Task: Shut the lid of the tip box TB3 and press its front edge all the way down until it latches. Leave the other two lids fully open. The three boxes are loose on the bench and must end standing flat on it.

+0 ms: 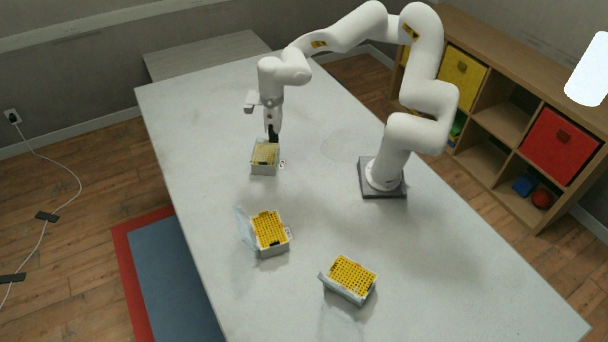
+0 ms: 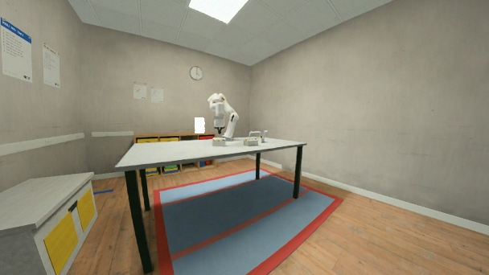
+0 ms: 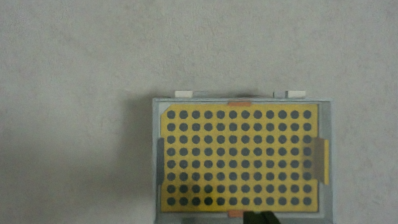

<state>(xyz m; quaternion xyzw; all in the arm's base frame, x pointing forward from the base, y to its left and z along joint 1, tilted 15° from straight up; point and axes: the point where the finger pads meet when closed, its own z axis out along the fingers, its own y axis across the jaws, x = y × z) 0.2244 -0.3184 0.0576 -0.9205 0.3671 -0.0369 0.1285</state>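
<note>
Right now the tip box is 90 mm below my hand, 20 mm to the right of it and 20 mm ahead of it. Round my hand: label 130 mm below, 20 mm to the left, 20 mm behind.
</note>
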